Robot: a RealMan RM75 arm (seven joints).
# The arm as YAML. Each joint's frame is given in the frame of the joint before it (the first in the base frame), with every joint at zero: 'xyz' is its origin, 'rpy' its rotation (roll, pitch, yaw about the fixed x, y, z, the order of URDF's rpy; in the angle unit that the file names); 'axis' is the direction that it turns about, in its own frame. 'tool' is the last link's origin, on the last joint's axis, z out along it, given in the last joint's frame.
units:
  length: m
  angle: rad
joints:
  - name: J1
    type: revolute
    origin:
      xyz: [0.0, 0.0, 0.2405]
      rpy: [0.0, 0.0, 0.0]
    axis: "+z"
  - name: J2
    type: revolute
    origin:
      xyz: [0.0, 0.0, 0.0]
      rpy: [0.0, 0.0, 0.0]
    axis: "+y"
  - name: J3
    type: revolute
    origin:
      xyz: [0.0, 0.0, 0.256]
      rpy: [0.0, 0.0, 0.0]
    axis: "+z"
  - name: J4
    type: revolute
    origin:
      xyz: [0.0, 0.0, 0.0]
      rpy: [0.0, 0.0, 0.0]
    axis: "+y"
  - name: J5
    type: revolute
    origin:
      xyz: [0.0, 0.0, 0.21]
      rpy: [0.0, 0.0, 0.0]
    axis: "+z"
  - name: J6
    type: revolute
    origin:
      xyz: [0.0, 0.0, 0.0]
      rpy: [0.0, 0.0, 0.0]
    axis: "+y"
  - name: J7
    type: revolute
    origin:
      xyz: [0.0, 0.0, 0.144]
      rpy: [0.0, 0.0, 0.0]
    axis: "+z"
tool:
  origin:
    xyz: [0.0, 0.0, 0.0]
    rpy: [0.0, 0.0, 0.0]
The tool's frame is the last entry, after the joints.
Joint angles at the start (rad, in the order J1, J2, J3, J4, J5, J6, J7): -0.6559 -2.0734 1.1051 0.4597 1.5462 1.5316 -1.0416
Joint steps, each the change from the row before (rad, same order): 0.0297 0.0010 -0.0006 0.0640 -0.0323 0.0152 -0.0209; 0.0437 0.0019 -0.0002 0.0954 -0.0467 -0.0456 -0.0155; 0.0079 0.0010 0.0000 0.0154 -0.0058 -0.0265 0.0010; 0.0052 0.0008 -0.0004 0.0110 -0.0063 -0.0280 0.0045; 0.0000 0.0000 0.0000 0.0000 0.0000 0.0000 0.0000; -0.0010 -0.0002 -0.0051 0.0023 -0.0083 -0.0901 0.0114; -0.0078 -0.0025 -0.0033 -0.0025 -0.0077 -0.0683 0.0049; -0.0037 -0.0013 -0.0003 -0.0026 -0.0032 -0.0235 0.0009
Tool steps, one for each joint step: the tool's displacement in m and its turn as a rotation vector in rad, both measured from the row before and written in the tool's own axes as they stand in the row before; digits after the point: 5 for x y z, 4 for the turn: 0.00946 -0.00257 -0.00716 0.0213 0.0348 0.0197; 0.01055 -0.01138 -0.01090 0.0870 0.0176 0.0459; 0.00012 -0.00428 -0.00220 0.0307 -0.0082 0.0106; -0.00010 -0.00453 -0.00157 0.0310 -0.0080 0.0114; 0.00000 0.00000 0.00000 0.0000 0.0000 0.0000; -0.00407 -0.01301 -0.00086 0.0867 -0.0333 0.0125; -0.00214 -0.00951 0.00230 0.0606 -0.0218 0.0041; -0.00083 -0.00289 0.00136 0.0195 -0.0073 -0.0008
